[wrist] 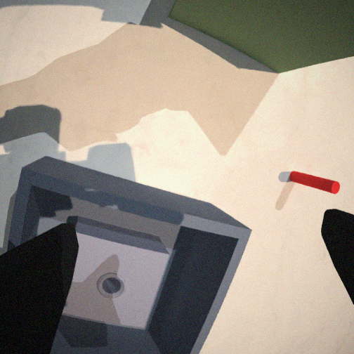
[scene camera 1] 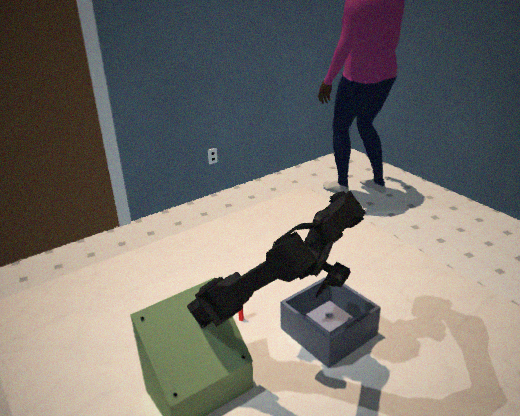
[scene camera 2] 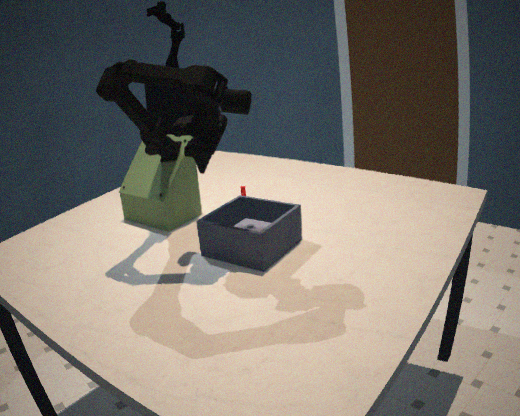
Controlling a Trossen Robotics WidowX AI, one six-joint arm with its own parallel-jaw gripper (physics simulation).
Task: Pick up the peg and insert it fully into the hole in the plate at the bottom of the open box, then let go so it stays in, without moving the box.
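Where they show: gripper, fingertip midpoint: (scene camera 1: 300, 287) (scene camera 2: 207, 163); arm's base at its link origin: (scene camera 1: 204, 309) (scene camera 2: 171, 152).
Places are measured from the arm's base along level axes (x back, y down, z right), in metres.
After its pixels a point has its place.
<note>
The red peg (scene camera 1: 241, 314) @[x -0.181, y 0.184, z -0.087 m] (scene camera 2: 243, 191) @[x -0.188, y 0.140, z -0.087 m] (wrist: 315, 182) stands upright on the table, beside the box and apart from it. The open dark grey box (scene camera 1: 305, 332) @[x -0.227, y 0.148, z 0.116 m] (scene camera 2: 230, 247) @[x -0.318, y 0.162, z 0.213 m] (wrist: 125, 185) holds a pale plate (scene camera 1: 341, 319) @[x -0.333, y 0.150, z 0.151 m] (scene camera 2: 261, 224) @[x -0.341, y 0.150, z 0.094 m] (wrist: 145, 280) at its bottom, with an empty round hole (scene camera 1: 329, 315) @[x -0.330, y 0.157, z 0.113 m] (scene camera 2: 251, 226) @[x -0.320, y 0.152, z 0.109 m] (wrist: 111, 285). My gripper (wrist: 203, 231) is open and empty, above the table and box. In the wrist view the left finger overlaps the box and the right finger is below and right of the peg. Its fingertips are hard to make out in the scene views.
A green wedge-shaped block (scene camera 1: 185, 345) @[x 0.082, y 0.039, z 0.028 m] (scene camera 2: 182, 200) @[x -0.052, y 0.136, z 0.040 m] (wrist: 280, 30) stands near the box and carries the arm's base. The arm (scene camera 1: 292, 257) @[x -0.011, y -0.277, z 0.271 m] (scene camera 2: 165, 75) @[x -0.207, y -0.263, z 0.244 m] reaches out above the table (scene camera 2: 400, 240) @[x -0.685, y 0.208, z -0.035 m]. A person (scene camera 1: 372, 45) stands beyond the table.
</note>
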